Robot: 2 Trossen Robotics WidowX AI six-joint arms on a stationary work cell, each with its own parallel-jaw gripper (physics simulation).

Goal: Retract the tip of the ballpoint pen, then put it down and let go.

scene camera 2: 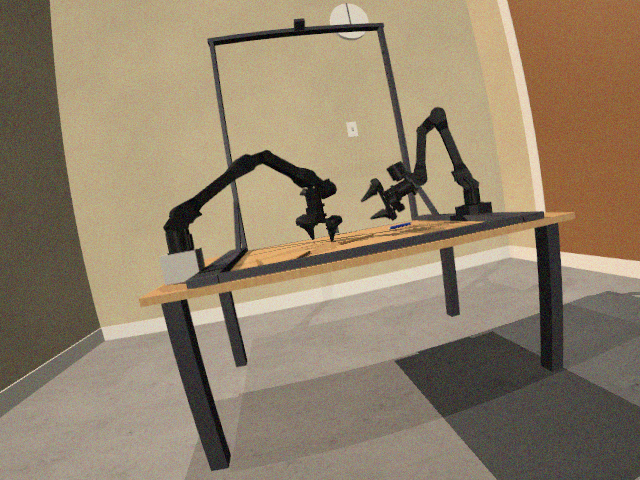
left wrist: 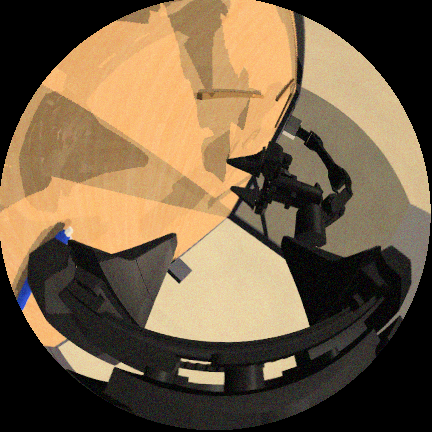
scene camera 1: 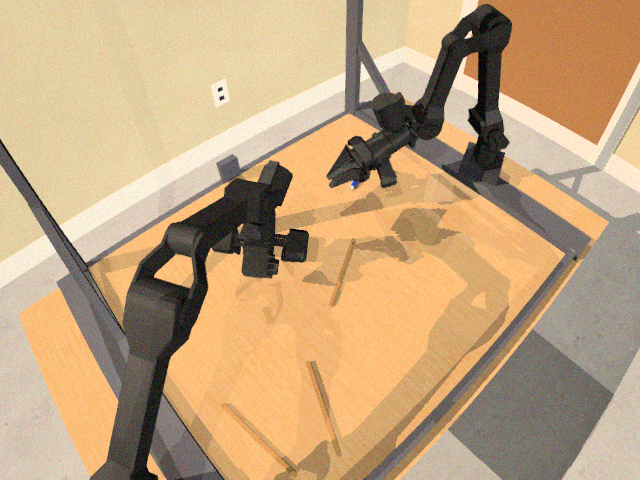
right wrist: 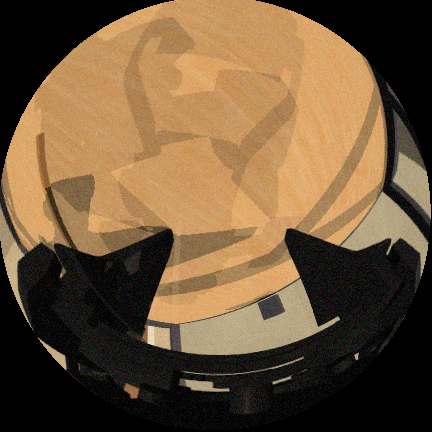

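Where they show: left gripper, between the fingertips: (scene camera 2: 365,210) (left wrist: 230,240) (scene camera 1: 328,182); right gripper, between the fingertips: (scene camera 2: 322,240) (left wrist: 228,175) (right wrist: 230,235); left arm's base, origin of its link: (scene camera 2: 473,204) (scene camera 1: 483,157); right arm's base, origin of its link: (scene camera 2: 181,251) (left wrist: 297,130).
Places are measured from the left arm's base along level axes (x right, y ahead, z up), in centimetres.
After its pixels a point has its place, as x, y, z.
The blue pen with a white end (scene camera 1: 354,183) {27.5, 19.3, -4.3} (scene camera 2: 400,226) {27.3, 14.1, -5.2} (left wrist: 62,236) {27.4, 19.6, -4.6} lies on the table below my left gripper, partly hidden by it in scene camera 1 and by its left-hand finger in the left wrist view. Whether its tip is out cannot be told. My left gripper (scene camera 1: 329,181) {29.5, 29.8, 4.2} (scene camera 2: 368,208) {29.5, 29.8, 4.2} (left wrist: 230,240) {29.5, 29.8, 4.2} is open and empty, tilted above the table, its fingers pointing away from its base and not around the pen. My right gripper (scene camera 2: 322,239) {36.9, 47.7, -4.7} (left wrist: 228,175) {36.9, 47.7, -4.7} (right wrist: 230,235) {36.9, 47.7, -4.7} is open and empty, pointing down over the table, well apart from the pen.
Thin wooden strips (scene camera 1: 343,272) {19.2, 43.9, -4.8} (scene camera 1: 325,408) {10.0, 71.3, -4.8} (scene camera 1: 259,438) {17.6, 80.8, -4.7} show on the table. A dark frame post (scene camera 1: 353,62) {40.4, -8.9, 12.1} stands at the back corner near the left arm. A small dark block (scene camera 1: 228,167) {56.8, 30.1, -1.1} (left wrist: 180,270) {56.5, 29.3, -1.8} sits at the table's wall-side edge. Arm shadows cross the table.
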